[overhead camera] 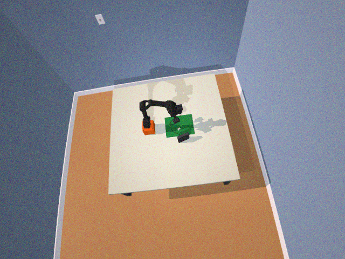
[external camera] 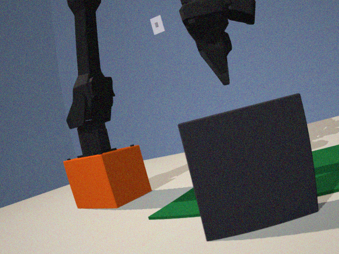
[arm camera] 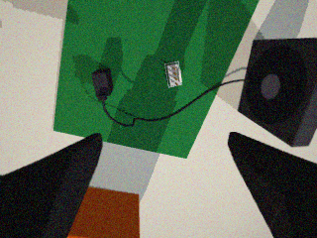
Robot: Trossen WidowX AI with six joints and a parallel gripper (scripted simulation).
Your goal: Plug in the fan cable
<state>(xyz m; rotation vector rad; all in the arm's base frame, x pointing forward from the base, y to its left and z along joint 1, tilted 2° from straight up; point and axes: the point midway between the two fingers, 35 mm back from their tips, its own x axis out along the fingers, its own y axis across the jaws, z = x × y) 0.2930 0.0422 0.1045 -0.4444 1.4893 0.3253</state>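
My gripper tip is 2 cm past the black fan plug, 6 cm to the right of it and 14 cm above it. From my gripper tip the other things lie so: four-pin fan header: 3 cm ahead, 2 cm to the right, 16 cm below; then green board: 3 cm ahead, 2 cm to the left, 18 cm below; then black fan: 8 cm ahead, 14 cm to the right, 11 cm below.
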